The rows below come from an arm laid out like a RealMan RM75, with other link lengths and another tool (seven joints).
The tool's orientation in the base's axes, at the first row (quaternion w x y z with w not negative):
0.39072 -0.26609 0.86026 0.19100
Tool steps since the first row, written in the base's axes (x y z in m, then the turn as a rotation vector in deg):
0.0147 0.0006 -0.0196 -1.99 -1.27 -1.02
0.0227 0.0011 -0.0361 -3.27 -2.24 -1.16
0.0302 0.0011 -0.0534 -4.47 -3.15 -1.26
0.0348 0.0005 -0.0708 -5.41 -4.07 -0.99
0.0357 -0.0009 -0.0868 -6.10 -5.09 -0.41
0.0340 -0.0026 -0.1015 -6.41 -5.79 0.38
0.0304 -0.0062 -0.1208 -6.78 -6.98 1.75
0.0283 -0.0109 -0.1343 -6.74 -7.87 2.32
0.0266 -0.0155 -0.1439 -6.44 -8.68 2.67
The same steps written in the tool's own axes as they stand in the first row. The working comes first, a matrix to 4 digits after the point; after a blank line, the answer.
The tool's axes in the first row as the columns of a matrix, in the base's axes (used below as rounded here):
-0.5531 -0.6071 0.5706
-0.3086 0.7854 0.5366
-0.7739 0.1207 -0.6217

0.0069 -0.0108 0.0209 2.28 0.09 -1.18
0.0150 -0.0173 0.0360 3.40 0.09 -2.35
0.0243 -0.0239 0.0510 4.42 0.09 -3.46
0.0354 -0.0293 0.0641 5.01 -0.03 -4.66
0.0477 -0.0329 0.0739 5.26 -0.34 -5.96
0.0605 -0.0349 0.0811 5.04 -0.61 -7.00
0.0786 -0.0379 0.0891 4.55 -1.15 -8.70
0.0916 -0.0420 0.0938 4.36 -1.81 -9.51
0.1014 -0.0457 0.0963 4.17 -2.59 -9.99

